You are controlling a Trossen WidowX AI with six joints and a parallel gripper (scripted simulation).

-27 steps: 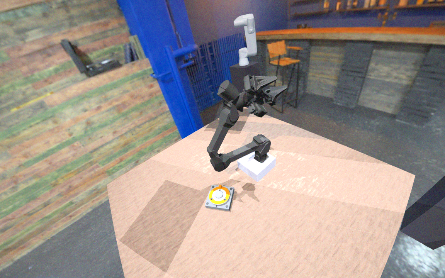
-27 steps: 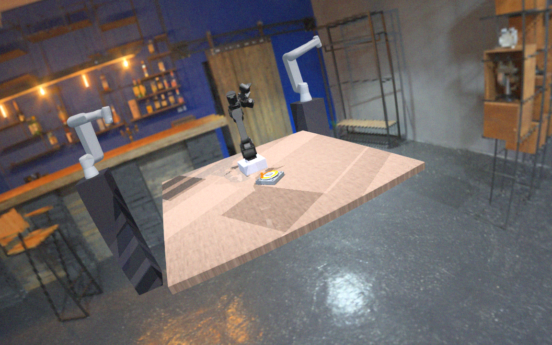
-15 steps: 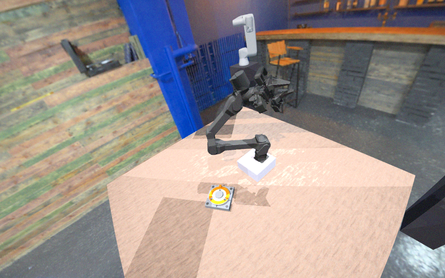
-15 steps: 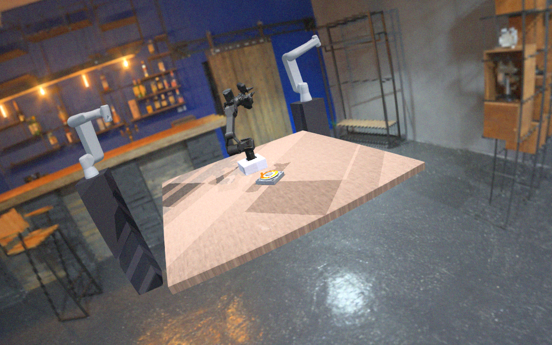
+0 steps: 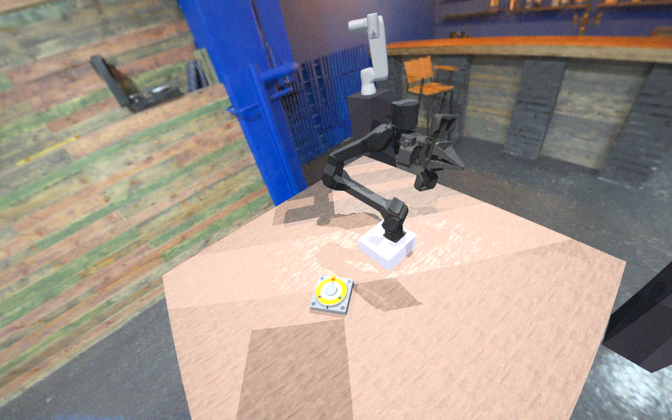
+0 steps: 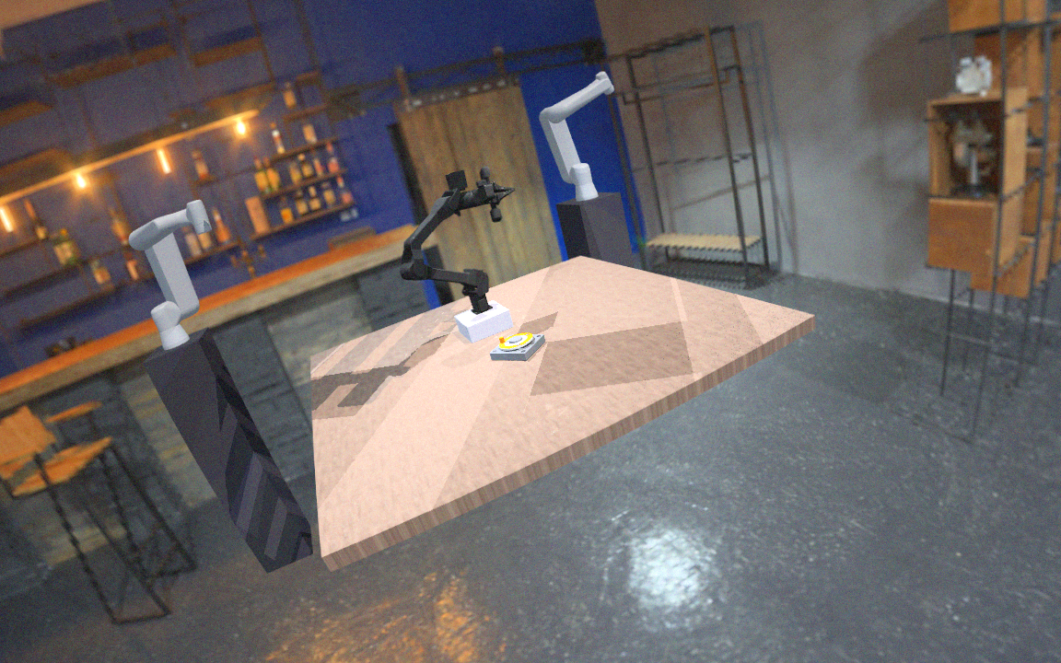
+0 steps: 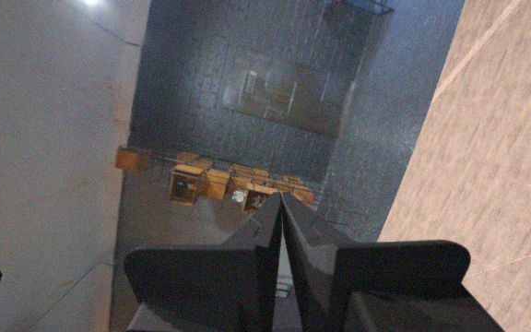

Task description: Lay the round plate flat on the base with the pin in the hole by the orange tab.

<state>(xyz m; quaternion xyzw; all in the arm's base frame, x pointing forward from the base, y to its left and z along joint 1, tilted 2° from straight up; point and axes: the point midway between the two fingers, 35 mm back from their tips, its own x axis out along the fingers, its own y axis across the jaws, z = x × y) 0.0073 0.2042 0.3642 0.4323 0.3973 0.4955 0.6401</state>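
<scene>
My gripper tip is 41 cm above the square grey base, 29 cm short of it and 24 cm to the left of it.
</scene>
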